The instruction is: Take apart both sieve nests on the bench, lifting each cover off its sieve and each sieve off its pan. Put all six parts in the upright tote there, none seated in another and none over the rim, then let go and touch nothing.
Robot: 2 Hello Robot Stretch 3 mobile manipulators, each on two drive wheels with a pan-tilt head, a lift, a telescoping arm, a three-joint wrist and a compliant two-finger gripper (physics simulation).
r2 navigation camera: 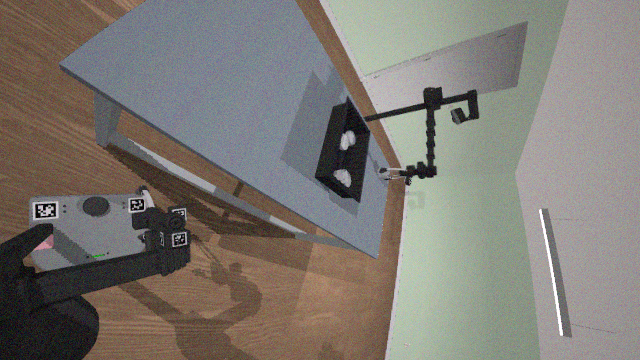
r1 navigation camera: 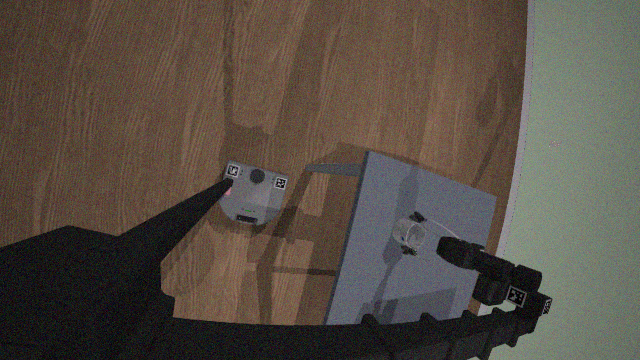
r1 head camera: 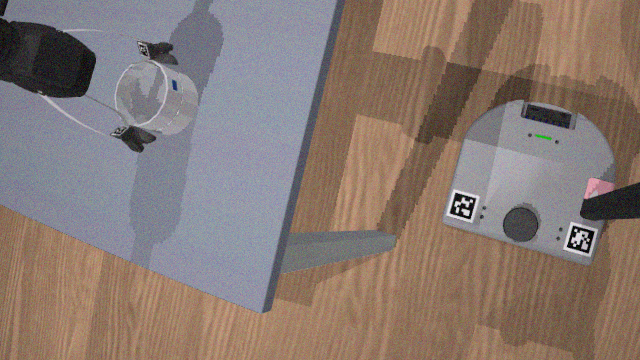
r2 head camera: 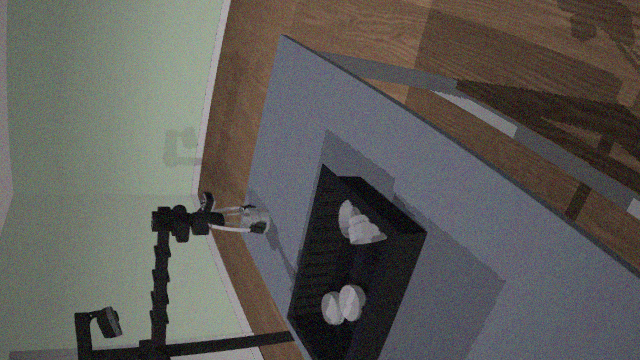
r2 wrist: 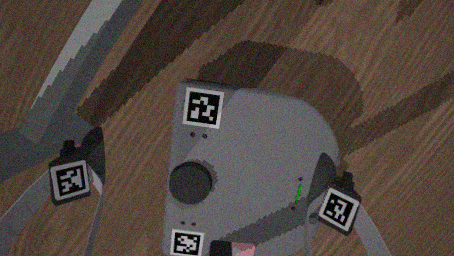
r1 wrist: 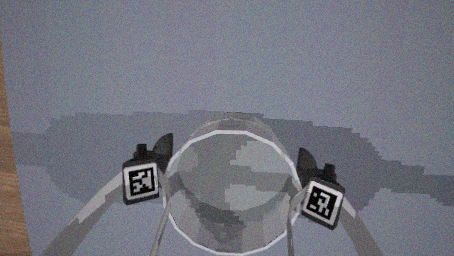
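Note:
A clear round sieve part (r1 head camera: pixel 181 112) (r1 navigation camera: pixel 403 235) (r1 wrist: pixel 230 220) with a small blue mark stands upright on the bench (r1 head camera: pixel 250 165) (r2 head camera: pixel 300 100); I cannot tell whether it is one part or two. My r1 gripper (r1 head camera: pixel 152 95) (r1 wrist: pixel 232 170) (r2 head camera: pixel 254 218) is shut on it, one fingertip against each side. The black tote (r2 head camera: pixel 304 280) (r2 navigation camera: pixel 327 145) stands upright beside it. In the r2 head view it holds two pale round parts (r2 head camera: pixel 332 308) (r2 head camera: pixel 353 302) side by side and a pale cluster (r2 head camera: pixel 364 231), whose seating I cannot tell. My r2 gripper (r2 wrist: pixel 208 169) is open and empty above its own base.
The r1 base (r1 head camera: pixel 525 175) (r1 navigation camera: pixel 252 197) stands on the floor beside the bench. The r2 base (r2 navigation camera: pixel 95 225) (r2 wrist: pixel 250 150) is off the bench's long side, with a bench leg (r2 navigation camera: pixel 106 120) nearby. The r1 arm (r2 head camera: pixel 160 280) reaches along the wall (r2 head camera: pixel 110 100).

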